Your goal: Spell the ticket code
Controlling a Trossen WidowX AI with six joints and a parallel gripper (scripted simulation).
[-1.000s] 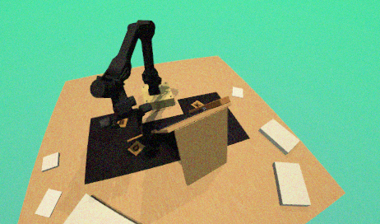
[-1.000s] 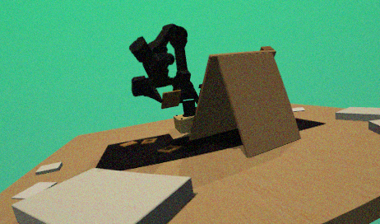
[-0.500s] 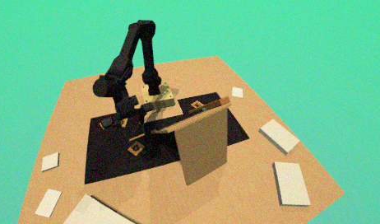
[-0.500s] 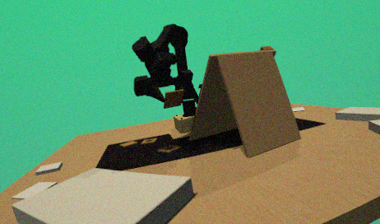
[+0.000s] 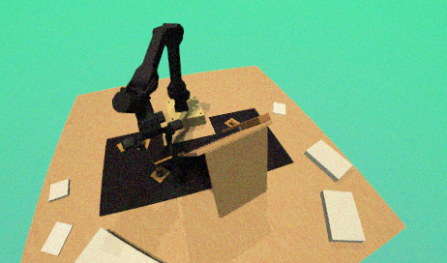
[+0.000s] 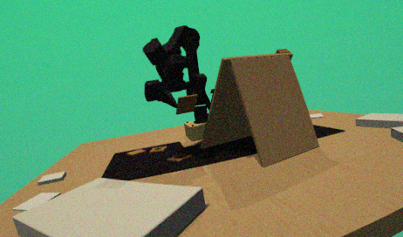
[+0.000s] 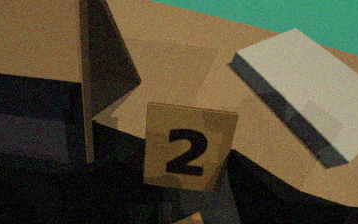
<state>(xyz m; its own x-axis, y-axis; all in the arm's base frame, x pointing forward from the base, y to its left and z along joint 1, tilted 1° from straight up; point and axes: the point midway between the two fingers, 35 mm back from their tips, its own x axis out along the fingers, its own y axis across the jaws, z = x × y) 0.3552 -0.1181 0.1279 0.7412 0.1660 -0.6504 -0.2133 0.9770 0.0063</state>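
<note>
Now: gripper tip 13 cm to the right of the white ticket, 9 cm past it and 7 cm above it. Round my gripper tip: black mat: 18 cm behind, 16 cm below, 11 cm to the left.
</note>
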